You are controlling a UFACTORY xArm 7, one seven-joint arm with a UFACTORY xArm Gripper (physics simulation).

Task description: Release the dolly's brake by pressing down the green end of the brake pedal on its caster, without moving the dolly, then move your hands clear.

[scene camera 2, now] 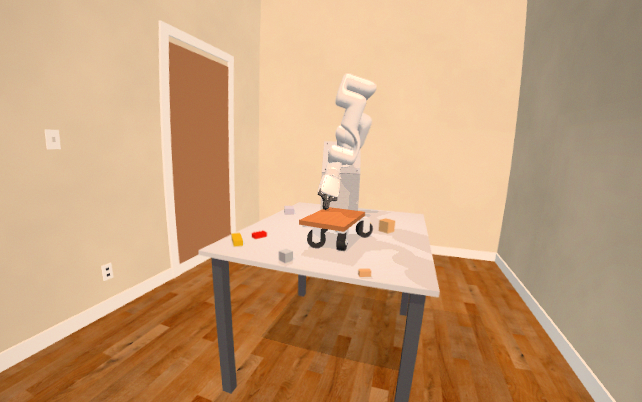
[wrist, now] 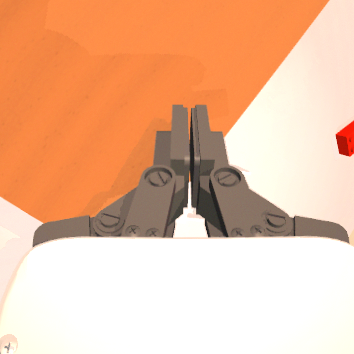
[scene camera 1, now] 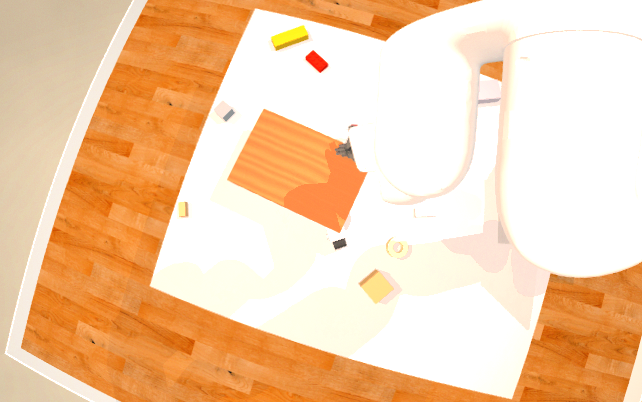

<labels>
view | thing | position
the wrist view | my gripper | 187,129
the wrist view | orange wooden deck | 90,90
</labels>
